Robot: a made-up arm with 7 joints. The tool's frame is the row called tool. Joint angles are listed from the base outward. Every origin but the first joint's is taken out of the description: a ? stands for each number. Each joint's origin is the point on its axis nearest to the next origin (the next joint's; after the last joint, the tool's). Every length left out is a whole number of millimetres.
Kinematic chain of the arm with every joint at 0, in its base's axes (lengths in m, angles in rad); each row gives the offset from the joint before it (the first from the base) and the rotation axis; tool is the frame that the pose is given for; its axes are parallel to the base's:
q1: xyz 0 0 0.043 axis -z
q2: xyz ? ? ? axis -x
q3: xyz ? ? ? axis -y
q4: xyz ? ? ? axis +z
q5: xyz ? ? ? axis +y
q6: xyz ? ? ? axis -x
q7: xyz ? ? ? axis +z
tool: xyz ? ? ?
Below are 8 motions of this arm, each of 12 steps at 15 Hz.
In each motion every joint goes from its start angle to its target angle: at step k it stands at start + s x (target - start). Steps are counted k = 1, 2, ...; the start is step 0. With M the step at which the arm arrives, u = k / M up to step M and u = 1 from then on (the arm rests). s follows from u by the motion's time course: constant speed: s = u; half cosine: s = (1 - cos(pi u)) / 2; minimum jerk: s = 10 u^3 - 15 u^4 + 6 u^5.
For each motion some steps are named. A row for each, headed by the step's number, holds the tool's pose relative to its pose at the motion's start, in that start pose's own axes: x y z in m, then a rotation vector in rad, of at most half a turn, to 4 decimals.
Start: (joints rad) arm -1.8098 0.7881 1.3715 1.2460 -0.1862 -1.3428 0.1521
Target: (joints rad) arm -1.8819 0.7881 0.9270 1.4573 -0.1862 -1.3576 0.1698
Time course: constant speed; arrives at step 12
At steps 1, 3, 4, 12:
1: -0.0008 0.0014 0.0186 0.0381 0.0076 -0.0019
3: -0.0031 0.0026 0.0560 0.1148 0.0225 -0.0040
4: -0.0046 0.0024 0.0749 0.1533 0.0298 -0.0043
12: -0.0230 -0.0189 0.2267 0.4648 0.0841 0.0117

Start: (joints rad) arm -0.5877 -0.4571 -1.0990 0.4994 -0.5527 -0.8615 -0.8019
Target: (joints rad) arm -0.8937 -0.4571 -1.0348 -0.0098 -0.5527 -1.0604 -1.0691
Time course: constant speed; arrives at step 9
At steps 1, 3, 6, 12:
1: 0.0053 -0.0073 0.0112 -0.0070 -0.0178 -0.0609
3: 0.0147 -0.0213 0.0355 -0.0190 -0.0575 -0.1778
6: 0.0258 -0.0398 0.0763 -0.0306 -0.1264 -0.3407
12: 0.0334 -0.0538 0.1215 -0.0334 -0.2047 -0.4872

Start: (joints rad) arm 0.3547 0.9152 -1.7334 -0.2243 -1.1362 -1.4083 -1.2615
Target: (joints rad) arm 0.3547 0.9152 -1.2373 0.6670 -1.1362 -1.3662 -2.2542
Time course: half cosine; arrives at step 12
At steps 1, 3, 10, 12:
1: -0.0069 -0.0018 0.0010 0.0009 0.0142 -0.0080
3: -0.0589 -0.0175 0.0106 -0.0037 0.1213 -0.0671
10: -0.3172 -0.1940 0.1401 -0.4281 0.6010 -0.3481
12: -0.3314 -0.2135 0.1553 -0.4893 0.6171 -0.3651

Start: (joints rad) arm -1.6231 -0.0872 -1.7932 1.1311 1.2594 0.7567 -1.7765
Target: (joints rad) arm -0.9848 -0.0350 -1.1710 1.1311 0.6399 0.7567 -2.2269
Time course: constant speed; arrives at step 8
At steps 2, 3, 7, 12:
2: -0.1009 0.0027 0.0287 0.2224 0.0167 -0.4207
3: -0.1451 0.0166 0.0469 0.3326 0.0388 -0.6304
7: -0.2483 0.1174 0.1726 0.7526 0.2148 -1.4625
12: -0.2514 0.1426 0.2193 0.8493 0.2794 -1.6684

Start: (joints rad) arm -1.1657 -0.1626 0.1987 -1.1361 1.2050 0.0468 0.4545
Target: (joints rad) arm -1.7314 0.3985 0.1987 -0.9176 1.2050 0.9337 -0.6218
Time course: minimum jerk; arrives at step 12
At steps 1, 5, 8, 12:
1: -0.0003 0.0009 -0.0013 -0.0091 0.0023 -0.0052
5: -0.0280 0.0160 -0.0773 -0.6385 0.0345 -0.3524
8: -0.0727 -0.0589 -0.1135 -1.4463 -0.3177 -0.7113
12: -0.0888 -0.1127 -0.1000 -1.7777 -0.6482 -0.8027

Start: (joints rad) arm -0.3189 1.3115 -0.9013 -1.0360 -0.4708 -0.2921 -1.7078
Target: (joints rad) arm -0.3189 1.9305 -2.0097 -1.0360 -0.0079 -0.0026 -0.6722
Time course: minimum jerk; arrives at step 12
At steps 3, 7, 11, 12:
3: -0.0222 0.0162 -0.0621 -0.0593 -0.1641 0.0898
7: 0.0372 0.1420 -0.4033 -0.6905 -0.8402 0.3394
11: 0.2244 0.2124 -0.5632 -1.2715 -0.9546 0.2526
12: 0.2280 0.2131 -0.5650 -1.2805 -0.9538 0.2498

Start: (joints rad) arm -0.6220 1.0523 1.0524 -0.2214 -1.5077 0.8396 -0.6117
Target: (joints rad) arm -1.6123 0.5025 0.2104 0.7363 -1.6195 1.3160 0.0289
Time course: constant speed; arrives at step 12
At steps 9, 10, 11, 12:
9: 0.0123 -0.3953 0.0004 0.2646 0.5910 0.0524
10: 0.0158 -0.4398 -0.0010 0.3397 0.6609 0.0436
11: 0.0198 -0.4859 -0.0045 0.4248 0.7277 0.0322
12: 0.0241 -0.5340 -0.0106 0.5196 0.7904 0.0182

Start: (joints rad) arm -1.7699 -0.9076 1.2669 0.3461 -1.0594 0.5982 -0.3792
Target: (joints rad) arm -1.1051 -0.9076 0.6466 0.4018 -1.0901 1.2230 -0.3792
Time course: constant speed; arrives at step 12
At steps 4, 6, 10, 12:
4: -0.1455 0.0599 0.0194 -0.2697 -0.1082 0.0989
6: -0.2197 0.0785 0.0182 -0.4085 -0.1672 0.1415
10: -0.3649 0.0927 -0.0023 -0.6927 -0.2912 0.2121
12: -0.4341 0.0889 -0.0196 -0.8376 -0.3548 0.2399

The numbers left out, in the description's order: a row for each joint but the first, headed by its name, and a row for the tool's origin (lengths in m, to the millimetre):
q2: -0.705 -0.081 0
q3: 0 0.067 -0.051
q4: -0.074 0 0.444
q5: 0.391 0.054 0
q6: -0.106 0 0.078
q7: 0 0.326 -0.059
tool: 0.053 -0.067 0

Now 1 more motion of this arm.
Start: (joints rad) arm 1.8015 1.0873 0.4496 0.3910 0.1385 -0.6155 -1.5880
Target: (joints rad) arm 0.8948 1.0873 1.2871 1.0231 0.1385 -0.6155 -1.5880
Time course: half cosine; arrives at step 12
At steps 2, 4, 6, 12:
2: 0.0154 -0.1031 -0.0509 0.0512 -0.0402 0.1120
4: 0.1145 -0.3625 -0.2252 0.1928 -0.1656 0.4095
6: 0.3727 -0.6163 -0.5251 0.3959 -0.3722 0.7892
12: 1.1174 -0.5751 -1.1475 0.8714 -0.8973 1.4032

